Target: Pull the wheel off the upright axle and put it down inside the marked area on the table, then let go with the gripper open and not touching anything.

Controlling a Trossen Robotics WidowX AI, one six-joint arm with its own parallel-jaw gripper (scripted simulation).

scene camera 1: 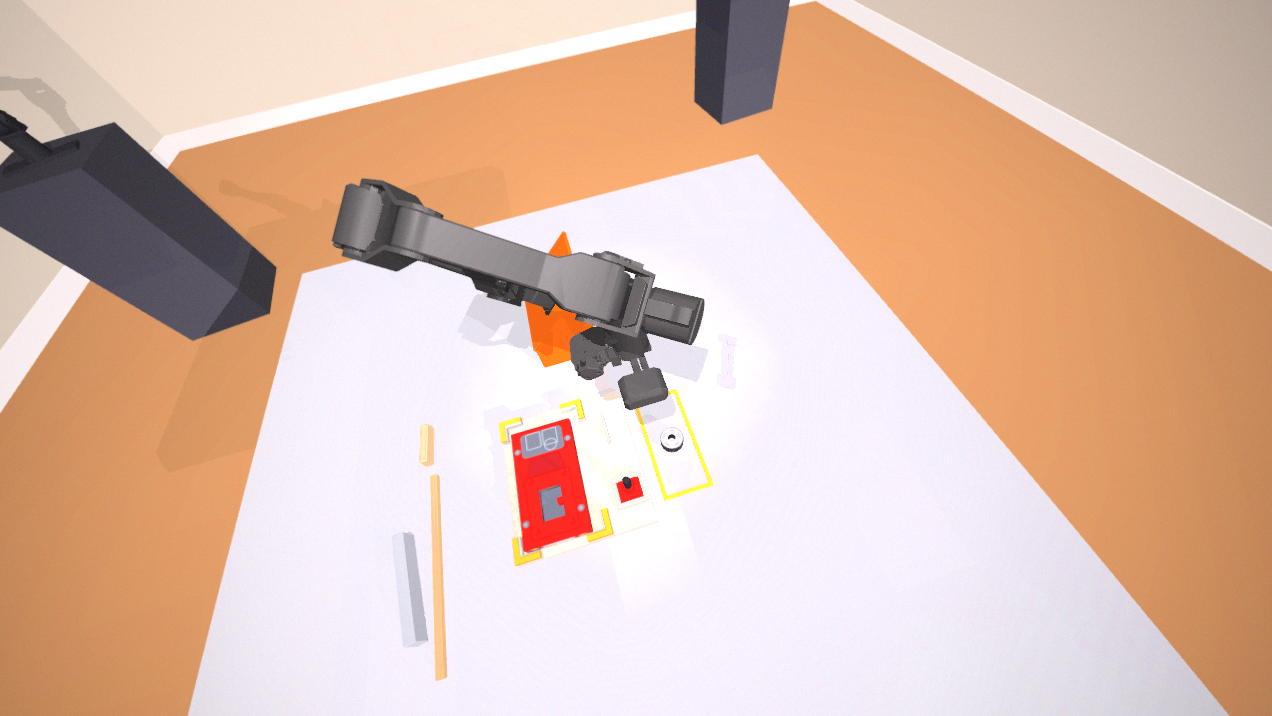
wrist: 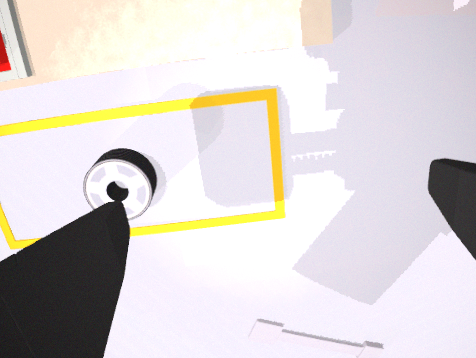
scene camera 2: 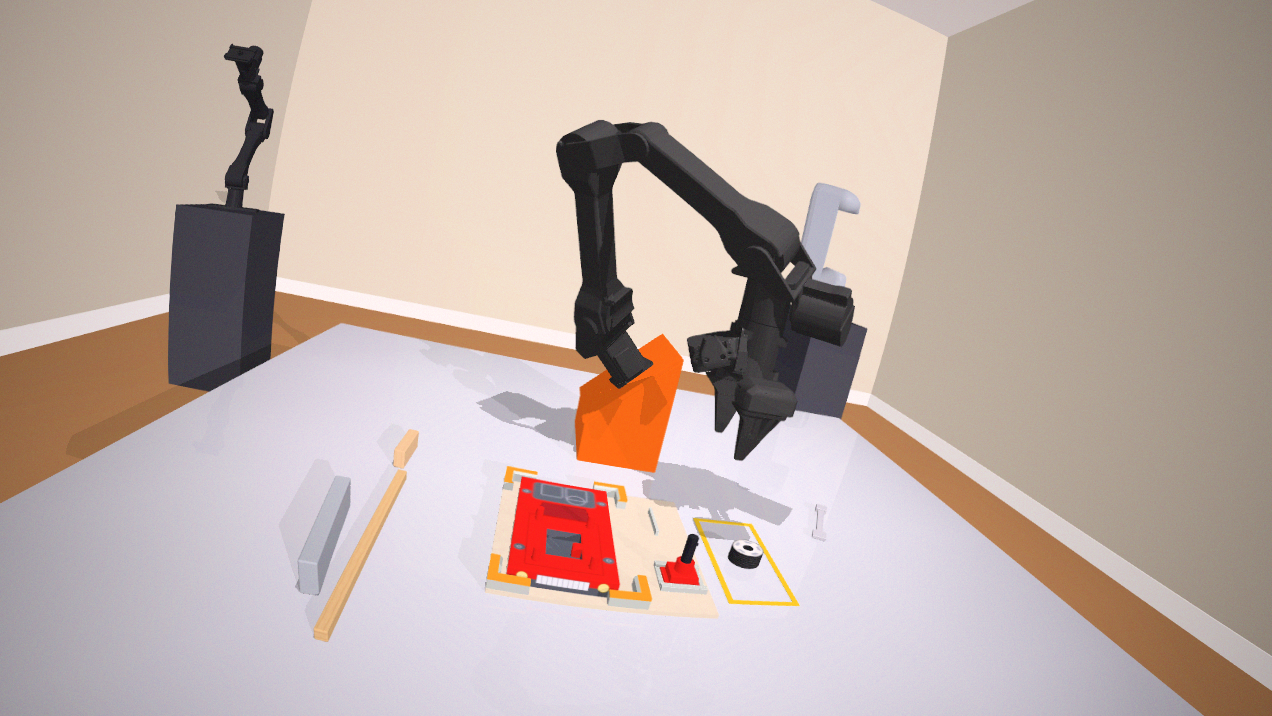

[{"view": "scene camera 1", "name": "my gripper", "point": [634, 377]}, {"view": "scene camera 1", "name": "grey bar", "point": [410, 600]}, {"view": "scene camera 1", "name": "wooden strip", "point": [436, 532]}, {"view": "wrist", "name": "my gripper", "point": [281, 195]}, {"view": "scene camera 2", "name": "my gripper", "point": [727, 445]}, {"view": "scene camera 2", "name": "grey bar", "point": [314, 560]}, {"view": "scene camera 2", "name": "wooden strip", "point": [330, 615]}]
